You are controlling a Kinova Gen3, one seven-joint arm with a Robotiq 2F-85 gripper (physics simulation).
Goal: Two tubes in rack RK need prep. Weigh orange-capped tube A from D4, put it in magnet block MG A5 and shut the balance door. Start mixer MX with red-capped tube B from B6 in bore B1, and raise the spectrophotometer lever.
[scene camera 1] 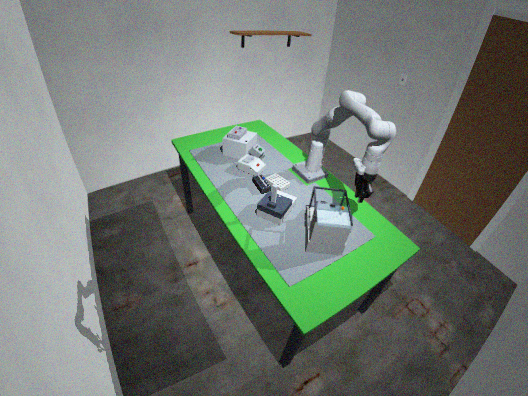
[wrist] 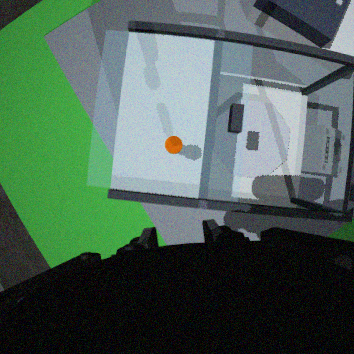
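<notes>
The balance (scene camera 1: 327,237) (wrist: 160,197) is a pale box with a dark-framed clear enclosure. The orange cap of tube A (scene camera 1: 342,208) (wrist: 173,144) shows within the enclosure's outline, over the pale surface; the tube body is hidden below the cap. My gripper (scene camera 1: 362,197) (wrist: 180,239) is partly open and empty, its fingertips apart. It hangs above the table's robot-side edge, beside the balance and clear of the cap. In the scene view a pale grid-topped block (scene camera 1: 277,181) stands mid-table; I cannot tell whether it is rack RK. The red-capped tube cannot be made out.
A dark-topped device with an upright post (scene camera 1: 274,206) (wrist: 302,17) stands beside the balance. A small dark device (scene camera 1: 261,184), a white device with a red button (scene camera 1: 251,164), a small green-buttoned box (scene camera 1: 258,150) and a larger white box (scene camera 1: 239,145) stand toward the far end.
</notes>
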